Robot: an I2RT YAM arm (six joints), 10 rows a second.
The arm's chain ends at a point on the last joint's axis. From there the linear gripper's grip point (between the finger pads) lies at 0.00 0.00 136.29 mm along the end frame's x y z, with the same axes.
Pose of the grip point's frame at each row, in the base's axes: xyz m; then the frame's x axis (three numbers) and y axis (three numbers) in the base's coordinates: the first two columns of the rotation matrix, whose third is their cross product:
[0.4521, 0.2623, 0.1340, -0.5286, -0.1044, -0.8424, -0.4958, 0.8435, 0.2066]
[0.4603, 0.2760, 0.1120, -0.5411, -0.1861, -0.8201, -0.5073, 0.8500, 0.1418]
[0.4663, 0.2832, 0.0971, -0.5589, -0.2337, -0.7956, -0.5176, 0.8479, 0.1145]
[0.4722, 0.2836, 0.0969, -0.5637, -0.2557, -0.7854, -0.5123, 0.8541, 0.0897]
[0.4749, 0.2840, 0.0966, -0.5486, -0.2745, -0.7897, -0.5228, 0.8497, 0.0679]
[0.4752, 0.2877, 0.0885, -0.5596, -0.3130, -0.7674, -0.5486, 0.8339, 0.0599]
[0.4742, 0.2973, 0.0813, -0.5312, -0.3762, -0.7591, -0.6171, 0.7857, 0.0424]
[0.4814, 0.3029, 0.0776, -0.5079, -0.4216, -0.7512, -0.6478, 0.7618, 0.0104]
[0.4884, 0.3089, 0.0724, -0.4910, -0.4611, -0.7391, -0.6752, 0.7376, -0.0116]
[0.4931, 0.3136, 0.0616, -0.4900, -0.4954, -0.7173, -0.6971, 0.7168, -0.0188]
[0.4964, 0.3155, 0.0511, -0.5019, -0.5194, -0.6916, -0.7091, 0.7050, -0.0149]
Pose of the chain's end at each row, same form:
[0.3582, 0.1905, 0.2018, -0.5286, -0.1044, -0.8424, -0.4958, 0.8435, 0.2066]
[0.3689, 0.2088, 0.1876, -0.5411, -0.1861, -0.8201, -0.5073, 0.8500, 0.1418]
[0.3780, 0.2184, 0.1782, -0.5589, -0.2337, -0.7956, -0.5176, 0.8479, 0.1145]
[0.3839, 0.2219, 0.1804, -0.5637, -0.2557, -0.7854, -0.5123, 0.8541, 0.0897]
[0.3860, 0.2227, 0.1797, -0.5486, -0.2745, -0.7897, -0.5228, 0.8497, 0.0679]
[0.3905, 0.2258, 0.1755, -0.5596, -0.3130, -0.7674, -0.5486, 0.8339, 0.0599]
[0.3951, 0.2304, 0.1698, -0.5312, -0.3762, -0.7591, -0.6171, 0.7857, 0.0424]
[0.4040, 0.2359, 0.1676, -0.5079, -0.4216, -0.7512, -0.6478, 0.7618, 0.0104]
[0.4134, 0.2417, 0.1642, -0.4910, -0.4611, -0.7391, -0.6752, 0.7376, -0.0116]
[0.4218, 0.2467, 0.1565, -0.4900, -0.4954, -0.7173, -0.6971, 0.7168, -0.0188]
[0.4289, 0.2497, 0.1495, -0.5019, -0.5194, -0.6916, -0.7091, 0.7050, -0.0149]

